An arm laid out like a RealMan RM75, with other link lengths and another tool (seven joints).
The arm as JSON. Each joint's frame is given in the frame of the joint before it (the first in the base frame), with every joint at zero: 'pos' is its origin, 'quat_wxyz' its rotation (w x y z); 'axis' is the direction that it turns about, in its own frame. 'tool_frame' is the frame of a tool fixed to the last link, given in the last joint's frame.
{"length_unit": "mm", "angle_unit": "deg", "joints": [
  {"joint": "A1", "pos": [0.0, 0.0, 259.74], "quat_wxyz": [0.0, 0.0, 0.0, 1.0], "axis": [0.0, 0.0, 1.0]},
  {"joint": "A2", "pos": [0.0, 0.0, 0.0], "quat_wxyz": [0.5, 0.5, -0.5, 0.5], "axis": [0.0, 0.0, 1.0]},
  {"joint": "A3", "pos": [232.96, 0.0, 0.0], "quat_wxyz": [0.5, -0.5, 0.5, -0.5], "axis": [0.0, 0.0, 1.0]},
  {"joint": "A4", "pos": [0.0, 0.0, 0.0], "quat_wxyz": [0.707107, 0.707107, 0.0, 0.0], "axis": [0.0, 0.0, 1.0]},
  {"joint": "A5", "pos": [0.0, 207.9, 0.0], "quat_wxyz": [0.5, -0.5, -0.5, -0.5], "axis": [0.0, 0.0, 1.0]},
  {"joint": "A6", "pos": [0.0, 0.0, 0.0], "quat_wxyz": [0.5, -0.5, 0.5, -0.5], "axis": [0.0, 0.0, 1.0]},
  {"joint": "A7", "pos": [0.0, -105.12, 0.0], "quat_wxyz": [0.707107, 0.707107, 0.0, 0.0], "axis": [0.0, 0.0, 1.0]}
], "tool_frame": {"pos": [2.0, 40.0, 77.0], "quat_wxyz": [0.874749, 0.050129, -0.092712, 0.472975]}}
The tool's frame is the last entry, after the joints.
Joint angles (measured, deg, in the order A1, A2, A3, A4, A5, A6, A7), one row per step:
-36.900, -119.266, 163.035, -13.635, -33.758, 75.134, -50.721
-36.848, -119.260, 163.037, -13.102, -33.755, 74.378, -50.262
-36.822, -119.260, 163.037, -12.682, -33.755, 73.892, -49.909
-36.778, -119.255, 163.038, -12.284, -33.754, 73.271, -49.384
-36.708, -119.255, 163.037, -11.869, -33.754, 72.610, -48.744
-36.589, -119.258, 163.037, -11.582, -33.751, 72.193, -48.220
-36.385, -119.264, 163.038, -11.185, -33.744, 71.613, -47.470
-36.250, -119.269, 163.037, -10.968, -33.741, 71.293, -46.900
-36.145, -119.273, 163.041, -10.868, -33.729, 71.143, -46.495
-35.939, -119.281, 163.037, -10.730, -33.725, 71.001, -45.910
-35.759, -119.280, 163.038, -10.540, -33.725, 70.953, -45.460
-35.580, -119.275, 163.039, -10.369, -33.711, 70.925, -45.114
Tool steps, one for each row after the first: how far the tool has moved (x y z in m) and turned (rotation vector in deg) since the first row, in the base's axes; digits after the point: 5 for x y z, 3 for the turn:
-0.00060, 0.00018, -0.00222, 0.040, 0.357, 0.151
-0.00065, 0.00020, -0.00391, 0.047, 0.555, 0.182
-0.00137, 0.00033, -0.00569, 0.141, 0.981, 0.215
-0.00230, 0.00033, -0.00761, 0.265, 1.491, 0.219
-0.00326, -0.00008, -0.00898, 0.362, 1.871, 0.207
-0.00483, -0.00085, -0.01091, 0.495, 2.418, 0.210
-0.00589, -0.00141, -0.01203, 0.616, 2.822, 0.128
-0.00670, -0.00193, -0.01266, 0.703, 3.111, 0.032
-0.00796, -0.00296, -0.01346, 0.835, 3.469, -0.096
-0.00857, -0.00402, -0.01422, 0.894, 3.636, -0.240
-0.00916, -0.00508, -0.01487, 0.919, 3.748, -0.328

